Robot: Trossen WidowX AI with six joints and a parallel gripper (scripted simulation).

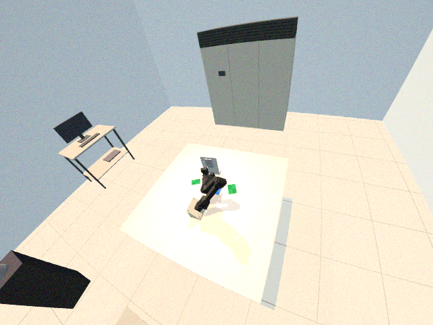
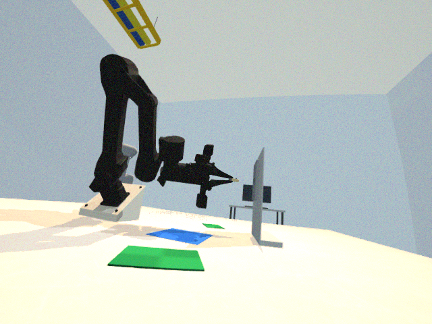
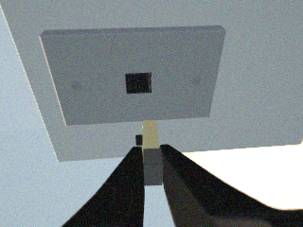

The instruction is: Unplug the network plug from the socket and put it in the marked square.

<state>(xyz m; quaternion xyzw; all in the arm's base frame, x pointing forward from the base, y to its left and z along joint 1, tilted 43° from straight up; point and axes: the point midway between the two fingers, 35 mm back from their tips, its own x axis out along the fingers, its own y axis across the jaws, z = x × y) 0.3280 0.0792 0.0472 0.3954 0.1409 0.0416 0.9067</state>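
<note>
My gripper tip is now 100 mm past the blue square, 90 mm to the left of it and 160 mm above it. The rest, counted from my gripper tip: network plug right at my gripper tip; upright grey panel 80 mm ahead, 50 mm below.
</note>
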